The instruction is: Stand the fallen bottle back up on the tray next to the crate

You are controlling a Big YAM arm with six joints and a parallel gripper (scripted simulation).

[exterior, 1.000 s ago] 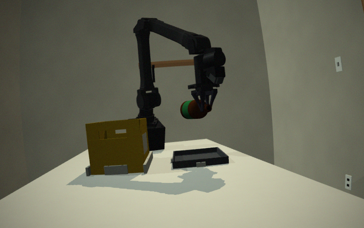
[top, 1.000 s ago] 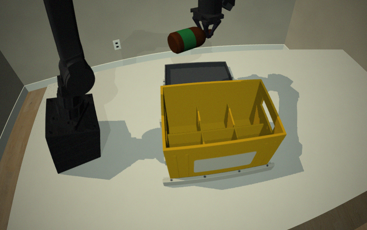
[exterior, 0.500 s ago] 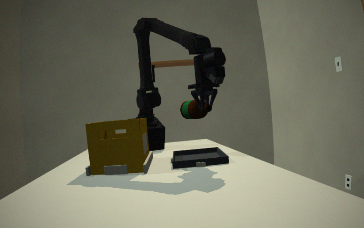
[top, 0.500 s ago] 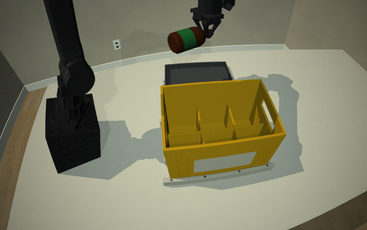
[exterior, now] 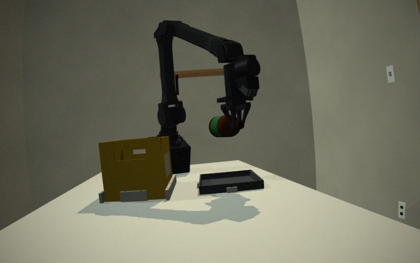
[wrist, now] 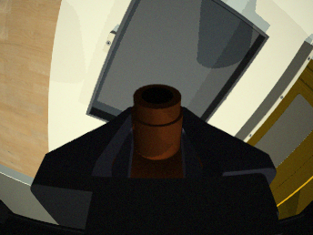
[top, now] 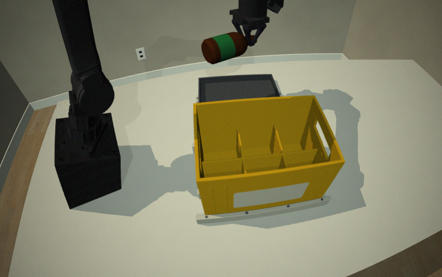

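Now: the bottle 50 mm behind my hand and 30 mm to the right of it. The rest, counted from my hand: tray 180 mm below, 40 mm to the right, 20 mm behind; then yellow crate 320 mm to the right, 110 mm below, 30 mm ahead.
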